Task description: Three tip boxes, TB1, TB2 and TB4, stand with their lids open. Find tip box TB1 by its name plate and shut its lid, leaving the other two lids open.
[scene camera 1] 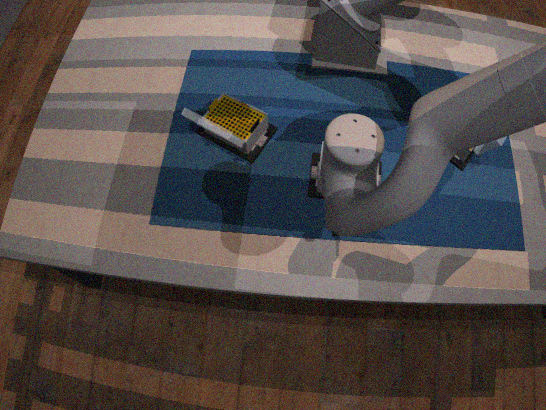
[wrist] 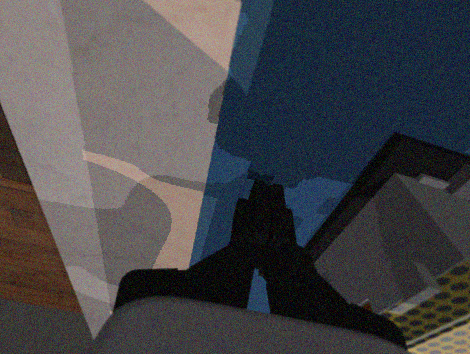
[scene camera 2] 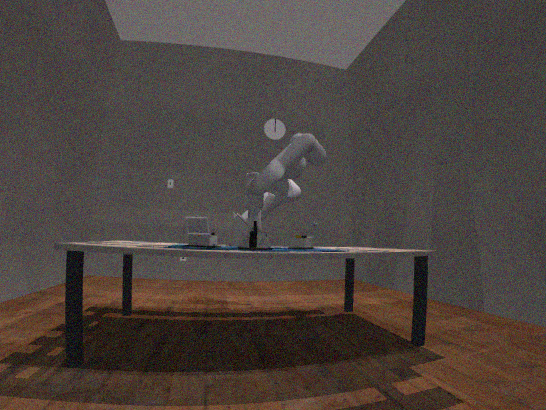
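Note:
Three tip boxes stand apart; their name plates are unreadable. The left box (scene camera 1: 235,119) (scene camera 2: 202,240) holds a yellow rack, and its lid (scene camera 1: 214,126) (scene camera 2: 197,225) stands open. The middle box (wrist: 367,240) is mostly hidden by the arm in scene camera 1; part of its yellow rack shows at the lower right of the wrist view. Its lid is hard to make out. The right box (scene camera 2: 302,243) is partly hidden in scene camera 1, where its pale lid (scene camera 1: 491,146) stands open. My gripper (scene camera 2: 253,244) (wrist: 261,199) is shut and empty, low beside the middle box.
The boxes stand on a blue mat (scene camera 1: 200,200) on the table (scene camera 1: 125,250). The robot base (scene camera 1: 345,42) is at the back. My arm (scene camera 1: 430,150) reaches in from the right over the middle and right boxes. The table's front edge shows at the left of the wrist view.

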